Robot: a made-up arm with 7 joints. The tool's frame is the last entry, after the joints. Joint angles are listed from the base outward.
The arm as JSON. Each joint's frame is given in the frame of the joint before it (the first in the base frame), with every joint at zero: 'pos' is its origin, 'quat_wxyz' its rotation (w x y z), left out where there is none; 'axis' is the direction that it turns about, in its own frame. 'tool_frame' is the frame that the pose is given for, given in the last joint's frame.
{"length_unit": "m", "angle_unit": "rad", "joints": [
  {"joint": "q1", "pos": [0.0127, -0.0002, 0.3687], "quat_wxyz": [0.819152, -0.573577, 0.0, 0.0], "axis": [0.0, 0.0, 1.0]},
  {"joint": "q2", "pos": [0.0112, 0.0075, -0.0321], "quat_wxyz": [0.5, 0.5, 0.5, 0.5], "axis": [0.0, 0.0, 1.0]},
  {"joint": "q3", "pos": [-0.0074, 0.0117, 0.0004], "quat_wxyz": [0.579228, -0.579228, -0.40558, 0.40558], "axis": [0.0, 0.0, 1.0]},
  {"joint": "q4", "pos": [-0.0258, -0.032, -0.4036], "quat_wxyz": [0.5, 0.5, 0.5, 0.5], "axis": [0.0, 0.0, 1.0]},
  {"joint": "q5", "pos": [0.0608, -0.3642, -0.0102], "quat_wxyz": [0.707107, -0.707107, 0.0, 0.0], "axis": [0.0, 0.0, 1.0]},
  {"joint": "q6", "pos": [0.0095, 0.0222, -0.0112], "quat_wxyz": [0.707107, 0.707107, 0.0, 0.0], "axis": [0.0, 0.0, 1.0]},
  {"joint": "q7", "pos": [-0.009, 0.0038, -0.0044], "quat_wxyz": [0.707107, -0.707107, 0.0, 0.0], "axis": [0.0, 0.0, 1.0]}
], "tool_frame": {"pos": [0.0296, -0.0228, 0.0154], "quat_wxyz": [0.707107, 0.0, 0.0, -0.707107]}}
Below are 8 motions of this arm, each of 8 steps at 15 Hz.
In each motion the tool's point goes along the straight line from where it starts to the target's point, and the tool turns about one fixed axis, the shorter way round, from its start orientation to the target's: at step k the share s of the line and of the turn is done. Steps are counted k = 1, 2, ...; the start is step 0. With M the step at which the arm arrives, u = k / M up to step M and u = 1 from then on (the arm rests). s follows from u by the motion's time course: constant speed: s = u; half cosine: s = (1 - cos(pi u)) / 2; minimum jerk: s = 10 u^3 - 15 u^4 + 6 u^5.
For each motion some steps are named. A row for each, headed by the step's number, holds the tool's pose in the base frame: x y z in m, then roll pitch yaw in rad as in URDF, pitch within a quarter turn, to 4 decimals.
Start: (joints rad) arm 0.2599 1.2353 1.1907 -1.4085 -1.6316 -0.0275 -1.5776
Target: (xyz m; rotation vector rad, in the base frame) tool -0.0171 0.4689 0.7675 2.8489 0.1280 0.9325
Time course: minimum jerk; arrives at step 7
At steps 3, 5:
3: 0.1148 0.5387 0.5674 2.7735 0.1941 0.1104
5: 0.0131 0.4849 0.7217 2.9033 -0.4334 0.1560

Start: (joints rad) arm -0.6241 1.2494 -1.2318 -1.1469 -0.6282 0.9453 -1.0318
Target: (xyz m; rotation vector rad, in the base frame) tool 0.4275 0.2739 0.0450 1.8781 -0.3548 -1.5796
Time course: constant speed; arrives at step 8
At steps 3, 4, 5, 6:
3: 0.4500 0.3284 0.0228 1.6611 0.5675 -0.9854
4: 0.4455 0.3175 0.0273 1.6691 0.6312 -1.0218
5: 0.4410 0.3066 0.0317 1.6745 0.6951 -1.0594
6: 0.4365 0.2957 0.0361 1.6769 0.7590 -1.0987

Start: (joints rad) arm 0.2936 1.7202 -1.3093 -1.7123 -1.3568 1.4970 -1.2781
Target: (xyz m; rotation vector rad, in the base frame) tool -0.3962 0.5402 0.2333 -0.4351 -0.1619 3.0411
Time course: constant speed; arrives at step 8
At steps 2, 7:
2: -0.1401 0.4482 0.0518 0.3622 1.1646 -2.5462
7: -0.3535 0.5249 0.2031 -0.1023 0.4360 3.1145

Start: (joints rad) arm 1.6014 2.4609 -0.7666 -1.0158 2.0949 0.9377 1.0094
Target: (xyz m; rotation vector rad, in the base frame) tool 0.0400 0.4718 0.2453 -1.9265 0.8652 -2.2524
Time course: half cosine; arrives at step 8
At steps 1, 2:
1: 0.1073 0.6256 0.3575 -1.9004 -1.0746 -1.7597
2: 0.0997 0.6083 0.3448 -1.8501 -1.0818 -1.7931

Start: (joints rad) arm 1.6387 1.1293 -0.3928 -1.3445 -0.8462 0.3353 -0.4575
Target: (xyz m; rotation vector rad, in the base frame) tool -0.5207 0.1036 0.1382 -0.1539 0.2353 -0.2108
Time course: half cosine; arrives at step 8
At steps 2, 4, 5, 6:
2: -0.5055 0.2918 0.1593 0.2000 0.6176 -0.4371
4: -0.5118 0.2138 0.1506 0.0448 0.4428 -0.3681
5: -0.5152 0.1717 0.1458 -0.0397 0.3527 -0.3211
6: -0.5181 0.1359 0.1418 -0.1128 0.2794 -0.2762

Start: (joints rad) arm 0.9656 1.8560 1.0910 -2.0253 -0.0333 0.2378 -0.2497
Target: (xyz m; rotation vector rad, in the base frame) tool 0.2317 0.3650 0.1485 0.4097 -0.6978 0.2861
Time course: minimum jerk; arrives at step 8
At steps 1, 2, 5, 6, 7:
1: 0.3862 0.2822 0.4608 1.6808 -0.9588 -1.8439
2: 0.3725 0.2896 0.4330 1.5723 -1.0095 -1.6742
5: 0.2749 0.3419 0.2358 0.5620 -0.9457 -0.2362
6: 0.2480 0.3563 0.1814 0.4216 -0.8196 0.0284
7: 0.2342 0.3636 0.1536 0.3756 -0.7481 0.1403

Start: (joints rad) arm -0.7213 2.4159 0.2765 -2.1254 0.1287 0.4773 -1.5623
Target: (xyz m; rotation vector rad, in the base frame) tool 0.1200 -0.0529 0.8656 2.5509 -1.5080 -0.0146
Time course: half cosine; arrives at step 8
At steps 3, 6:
3: 0.1614 -0.0219 0.7953 2.7584 0.4748 -1.2045
6: 0.1288 -0.0463 0.8507 2.9429 0.0383 -1.0805

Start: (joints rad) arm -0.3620 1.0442 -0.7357 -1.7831 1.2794 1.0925 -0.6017
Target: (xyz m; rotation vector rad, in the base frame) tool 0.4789 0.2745 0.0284 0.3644 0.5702 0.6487
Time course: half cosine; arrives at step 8
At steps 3, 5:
3: 0.4630 0.1640 0.0374 -0.1003 0.1990 0.4659
5: 0.4718 0.2252 0.0324 0.2481 0.3299 0.6246

